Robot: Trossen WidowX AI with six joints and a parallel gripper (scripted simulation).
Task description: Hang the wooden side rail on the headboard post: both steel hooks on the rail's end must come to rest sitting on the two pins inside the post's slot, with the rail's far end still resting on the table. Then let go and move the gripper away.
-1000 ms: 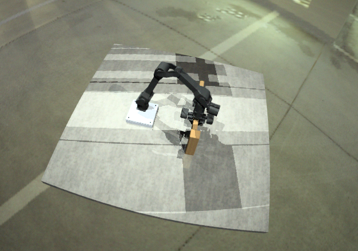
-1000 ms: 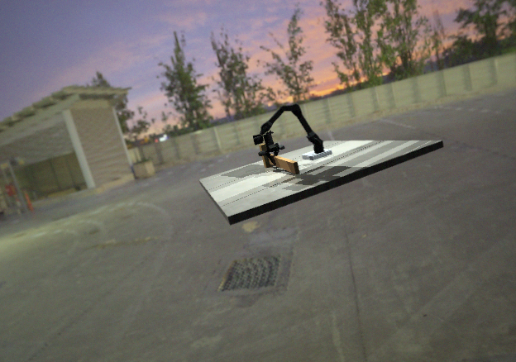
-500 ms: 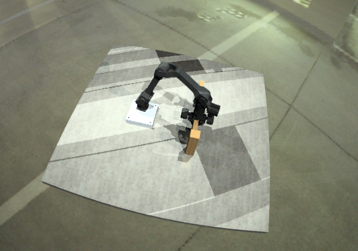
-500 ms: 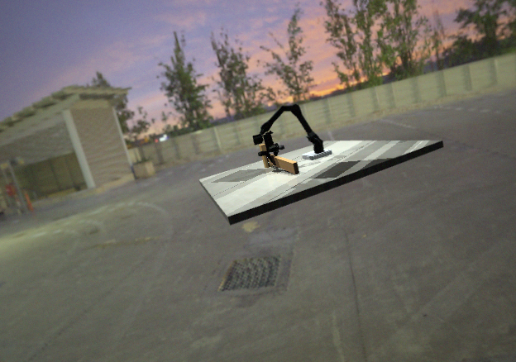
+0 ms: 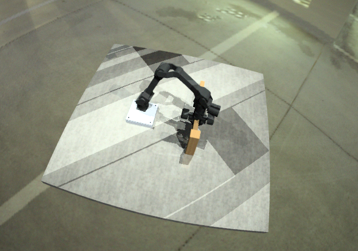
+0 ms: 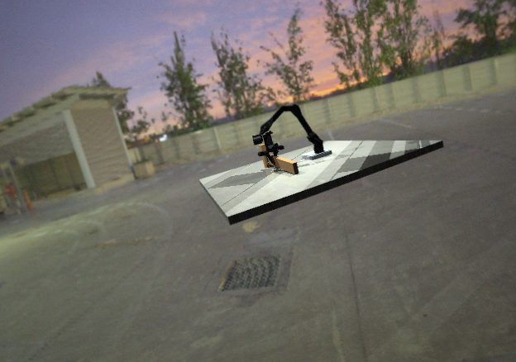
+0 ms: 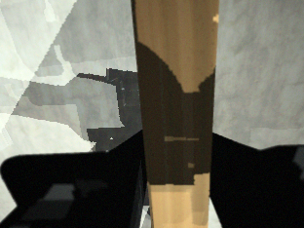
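The wooden headboard post lies 2 cm ahead of my gripper tip, 15 cm to the right of it and 4 cm above it.
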